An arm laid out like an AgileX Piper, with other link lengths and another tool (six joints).
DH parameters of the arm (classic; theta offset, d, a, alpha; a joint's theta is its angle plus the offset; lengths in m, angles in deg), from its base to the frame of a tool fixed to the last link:
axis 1: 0 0.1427 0 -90
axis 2: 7.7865 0 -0.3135 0
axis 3: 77.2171 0 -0.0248 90
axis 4: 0 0.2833 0 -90
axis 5: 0 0 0 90
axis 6: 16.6 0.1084 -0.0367 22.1
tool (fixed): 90 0.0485 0 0
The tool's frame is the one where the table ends.
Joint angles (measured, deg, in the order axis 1, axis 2, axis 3, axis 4, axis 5, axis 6), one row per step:
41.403 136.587 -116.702 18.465 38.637 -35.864
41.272 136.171 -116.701 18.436 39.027 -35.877
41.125 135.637 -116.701 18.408 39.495 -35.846
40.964 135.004 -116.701 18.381 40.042 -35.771
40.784 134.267 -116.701 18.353 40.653 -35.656
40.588 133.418 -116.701 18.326 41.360 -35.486
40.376 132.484 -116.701 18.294 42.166 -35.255
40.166 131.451 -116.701 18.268 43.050 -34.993
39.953 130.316 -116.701 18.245 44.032 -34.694
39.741 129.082 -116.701 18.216 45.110 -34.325
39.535 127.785 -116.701 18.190 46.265 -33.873
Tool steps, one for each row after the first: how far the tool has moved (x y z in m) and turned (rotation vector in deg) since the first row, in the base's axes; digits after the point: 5 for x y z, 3 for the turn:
0.00012 -0.00151 0.00398 0.028 -0.039 0.006
0.00015 -0.00330 0.00914 0.104 -0.084 -0.015
0.00005 -0.00537 0.01525 0.214 -0.119 -0.060
-0.00014 -0.00776 0.02238 0.366 -0.164 -0.134
-0.00053 -0.01050 0.03055 0.553 -0.192 -0.238
-0.00114 -0.01361 0.03943 0.751 -0.181 -0.373
-0.00214 -0.01694 0.04921 0.980 -0.168 -0.506
-0.00355 -0.02057 0.05986 1.229 -0.139 -0.640
-0.00542 -0.02453 0.07131 1.499 -0.081 -0.795
-0.00776 -0.02875 0.08319 1.787 0.030 -0.983

